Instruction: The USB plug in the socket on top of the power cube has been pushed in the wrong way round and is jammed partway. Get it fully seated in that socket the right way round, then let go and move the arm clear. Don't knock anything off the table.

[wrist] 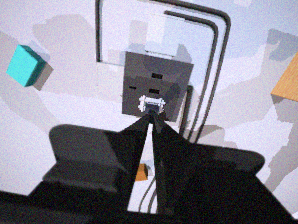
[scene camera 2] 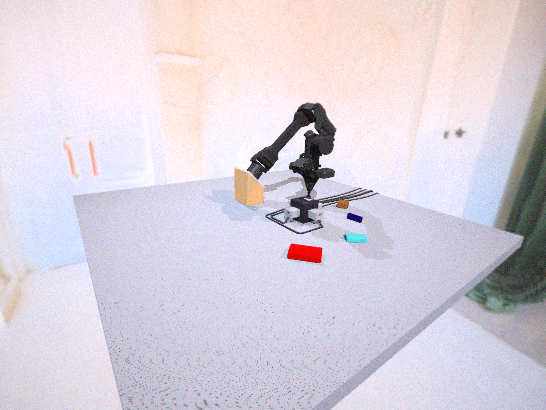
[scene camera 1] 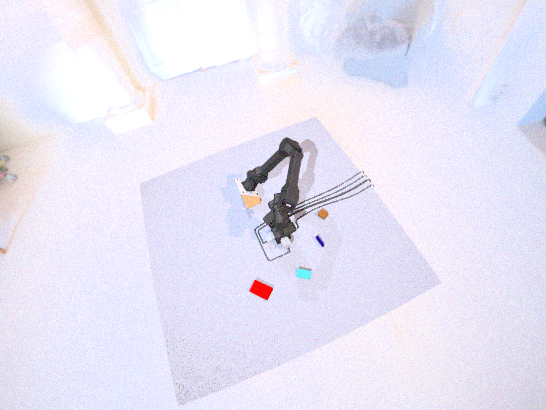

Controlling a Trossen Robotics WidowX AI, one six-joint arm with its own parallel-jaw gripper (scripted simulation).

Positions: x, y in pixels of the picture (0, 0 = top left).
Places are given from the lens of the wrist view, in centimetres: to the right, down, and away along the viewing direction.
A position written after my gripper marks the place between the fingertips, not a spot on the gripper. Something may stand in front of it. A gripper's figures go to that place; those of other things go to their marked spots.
my gripper (wrist: 151, 119): 0, 1, 11
cyan block (wrist: 28, 64): -21, -8, 17
power cube (wrist: 154, 77): 1, -4, 12
The marked spots on the power cube and the cyan block are 23 cm apart.
